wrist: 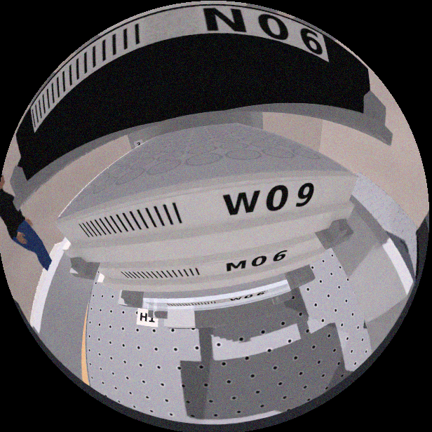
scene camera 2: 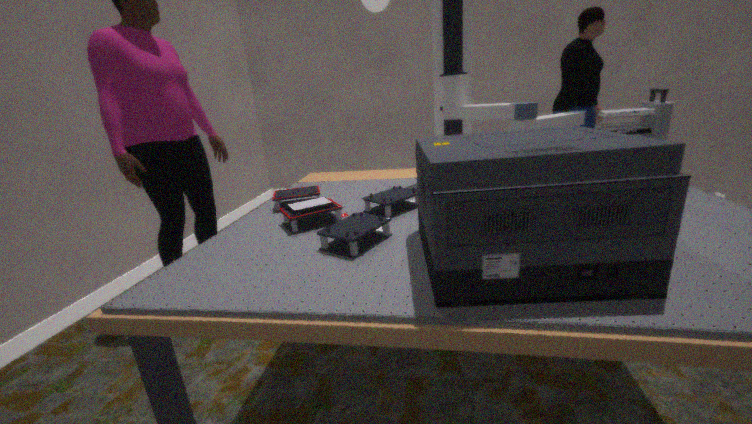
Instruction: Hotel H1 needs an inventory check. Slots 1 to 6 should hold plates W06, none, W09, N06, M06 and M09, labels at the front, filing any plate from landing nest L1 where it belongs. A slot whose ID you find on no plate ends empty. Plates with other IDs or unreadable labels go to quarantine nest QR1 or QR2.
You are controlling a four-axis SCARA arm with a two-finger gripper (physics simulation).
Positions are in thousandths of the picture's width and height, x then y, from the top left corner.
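Observation:
There is a black plate N06 (wrist: 457, 149) that I can see. I see a clear plate W06 (wrist: 494, 691) as well.

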